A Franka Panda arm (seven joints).
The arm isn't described. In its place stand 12 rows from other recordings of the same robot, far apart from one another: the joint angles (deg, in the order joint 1, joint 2, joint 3, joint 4, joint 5, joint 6, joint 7), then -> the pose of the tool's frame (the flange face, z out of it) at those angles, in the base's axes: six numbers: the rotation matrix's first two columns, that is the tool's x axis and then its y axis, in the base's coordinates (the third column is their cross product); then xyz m.
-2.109, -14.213, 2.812, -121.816, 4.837, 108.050, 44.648 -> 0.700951 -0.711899 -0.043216 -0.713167 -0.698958 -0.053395 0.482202 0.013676 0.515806
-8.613, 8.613, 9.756, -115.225, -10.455, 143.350, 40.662 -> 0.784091 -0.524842 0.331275 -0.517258 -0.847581 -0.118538 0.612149 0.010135 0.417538
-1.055, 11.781, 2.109, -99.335, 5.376, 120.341, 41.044 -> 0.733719 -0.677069 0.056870 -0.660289 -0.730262 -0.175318 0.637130 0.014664 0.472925
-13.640, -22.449, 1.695, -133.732, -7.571, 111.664, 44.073 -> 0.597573 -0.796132 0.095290 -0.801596 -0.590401 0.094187 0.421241 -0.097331 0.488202
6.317, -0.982, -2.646, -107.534, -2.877, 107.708, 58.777 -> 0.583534 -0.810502 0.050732 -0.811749 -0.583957 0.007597 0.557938 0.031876 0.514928
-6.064, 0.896, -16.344, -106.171, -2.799, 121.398, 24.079 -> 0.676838 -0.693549 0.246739 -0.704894 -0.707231 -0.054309 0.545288 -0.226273 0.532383
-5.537, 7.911, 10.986, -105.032, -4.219, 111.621, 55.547 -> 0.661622 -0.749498 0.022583 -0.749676 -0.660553 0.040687 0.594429 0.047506 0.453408
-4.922, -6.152, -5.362, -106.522, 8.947, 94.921, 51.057 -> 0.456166 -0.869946 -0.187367 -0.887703 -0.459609 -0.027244 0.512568 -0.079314 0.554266
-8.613, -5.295, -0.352, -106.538, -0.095, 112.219, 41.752 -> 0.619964 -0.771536 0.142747 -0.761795 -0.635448 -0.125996 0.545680 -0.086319 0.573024
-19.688, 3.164, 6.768, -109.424, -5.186, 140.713, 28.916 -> 0.672848 -0.588720 0.447979 -0.587776 -0.793144 -0.159506 0.598189 -0.138551 0.519989
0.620, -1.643, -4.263, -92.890, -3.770, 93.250, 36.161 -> 0.768875 -0.636026 0.065595 -0.638656 -0.768874 0.030846 0.549248 -0.042279 0.621662
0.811, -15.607, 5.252, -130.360, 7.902, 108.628, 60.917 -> 0.521035 -0.841828 -0.140887 -0.845848 -0.531363 0.046842 0.450486 0.059539 0.457754
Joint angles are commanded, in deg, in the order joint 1, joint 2, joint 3, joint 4, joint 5, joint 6, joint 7. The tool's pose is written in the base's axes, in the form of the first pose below.
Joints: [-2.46, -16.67, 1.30, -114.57, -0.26, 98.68, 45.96]
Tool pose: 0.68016 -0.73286 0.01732 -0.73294 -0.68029 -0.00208 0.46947 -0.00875 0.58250
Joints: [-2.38, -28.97, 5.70, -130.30, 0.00, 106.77, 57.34]
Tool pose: 0.57496 -0.81316 0.09048 -0.81267 -0.58040 -0.05200 0.40915 0.02939 0.55558
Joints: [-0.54, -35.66, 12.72, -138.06, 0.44, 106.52, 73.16]
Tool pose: 0.44557 -0.88530 0.13311 -0.89167 -0.45213 -0.02232 0.36342 0.08954 0.52948
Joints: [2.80, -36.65, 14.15, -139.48, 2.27, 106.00, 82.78]
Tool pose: 0.35538 -0.92798 0.11211 -0.93238 -0.36041 -0.02771 0.34806 0.12018 0.52117
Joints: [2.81, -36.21, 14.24, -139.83, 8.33, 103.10, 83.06]
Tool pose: 0.32963 -0.94411 0.00240 -0.94391 -0.32951 0.02159 0.34157 0.12724 0.51049
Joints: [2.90, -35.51, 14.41, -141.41, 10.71, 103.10, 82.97]
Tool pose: 0.31972 -0.94661 -0.04123 -0.94518 -0.32168 0.05622 0.33930 0.12965 0.49314
